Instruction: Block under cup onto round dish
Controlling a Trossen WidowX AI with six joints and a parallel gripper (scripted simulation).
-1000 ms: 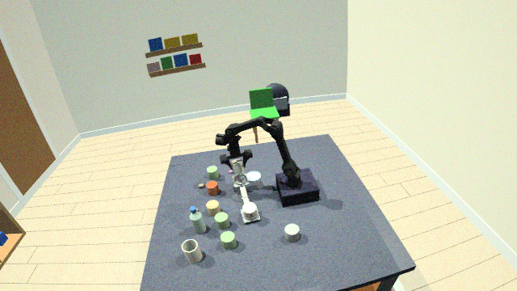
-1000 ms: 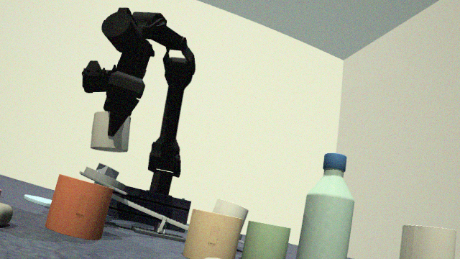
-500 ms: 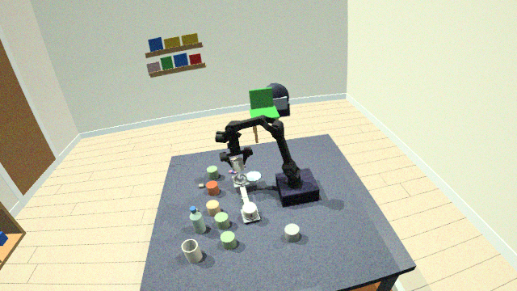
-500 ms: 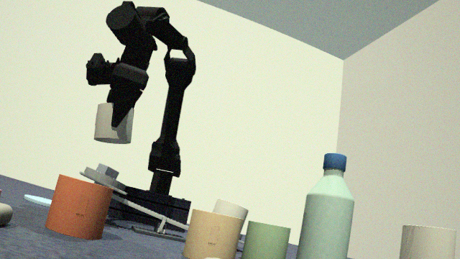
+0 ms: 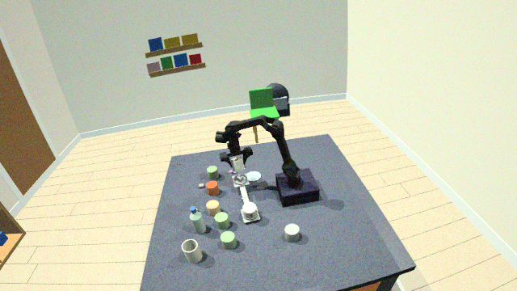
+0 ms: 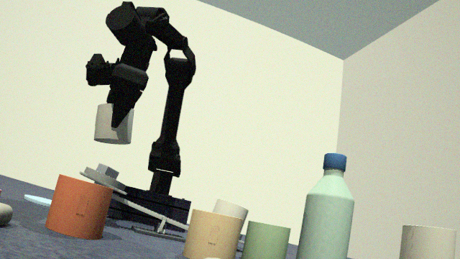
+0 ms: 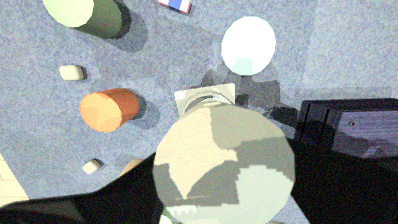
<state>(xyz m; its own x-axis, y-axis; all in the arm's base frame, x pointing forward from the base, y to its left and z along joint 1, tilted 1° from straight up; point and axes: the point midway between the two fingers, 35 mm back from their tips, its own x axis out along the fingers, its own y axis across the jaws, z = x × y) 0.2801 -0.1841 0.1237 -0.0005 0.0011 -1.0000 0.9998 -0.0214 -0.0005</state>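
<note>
Right now my gripper tip is 1 cm to the right of the pale blue block and 8 cm above it. The rest, counted from my gripper tip: red-and-blue block 2 cm ahead, 18 cm to the right, 16 cm below; then orange cylinder 20 cm ahead, 2 cm to the right, 13 cm below; then round pale-blue dish 10 cm behind, 8 cm to the right, 17 cm below.
</note>
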